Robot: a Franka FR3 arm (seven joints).
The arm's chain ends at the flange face. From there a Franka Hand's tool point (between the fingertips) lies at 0.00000 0.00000 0.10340 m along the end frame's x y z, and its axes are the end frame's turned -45 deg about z.
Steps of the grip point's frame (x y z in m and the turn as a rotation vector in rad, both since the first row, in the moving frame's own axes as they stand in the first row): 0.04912, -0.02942, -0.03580, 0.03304, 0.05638, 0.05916; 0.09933, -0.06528, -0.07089, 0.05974, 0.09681, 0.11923; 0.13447, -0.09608, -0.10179, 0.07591, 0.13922, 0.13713
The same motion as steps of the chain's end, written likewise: 0.01203, -0.04906, -0.03558, 0.06323, 0.01650, 0.05916; 0.02070, -0.10516, -0.07022, 0.11070, 0.02621, 0.11923; 0.02148, -0.14773, -0.10049, 0.15212, 0.04477, 0.13713
